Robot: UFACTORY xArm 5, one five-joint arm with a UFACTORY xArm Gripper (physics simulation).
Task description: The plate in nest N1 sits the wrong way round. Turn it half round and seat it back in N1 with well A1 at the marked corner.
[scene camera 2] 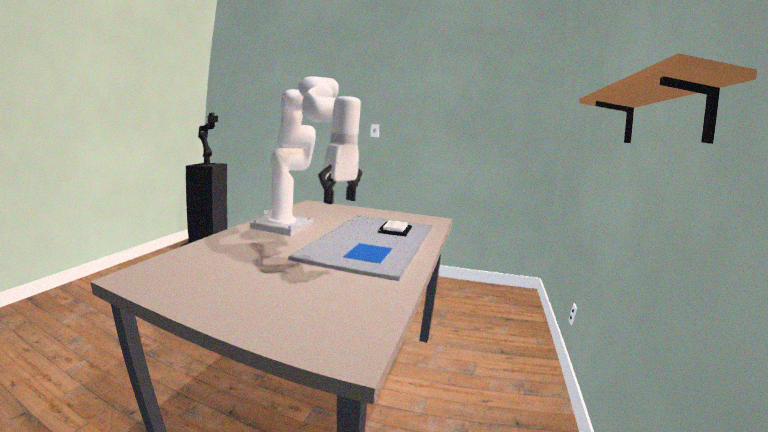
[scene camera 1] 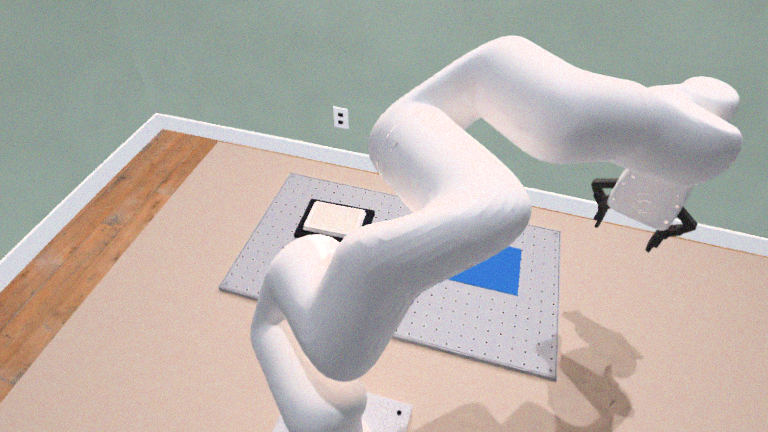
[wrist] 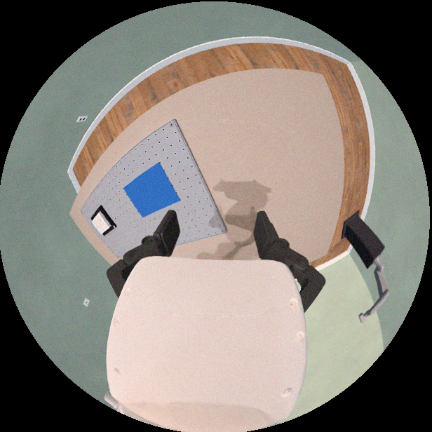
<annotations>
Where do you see a flat blue rectangle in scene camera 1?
501, 272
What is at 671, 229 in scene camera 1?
The gripper.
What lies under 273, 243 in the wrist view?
The gripper.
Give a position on a white well plate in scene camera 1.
334, 220
</annotations>
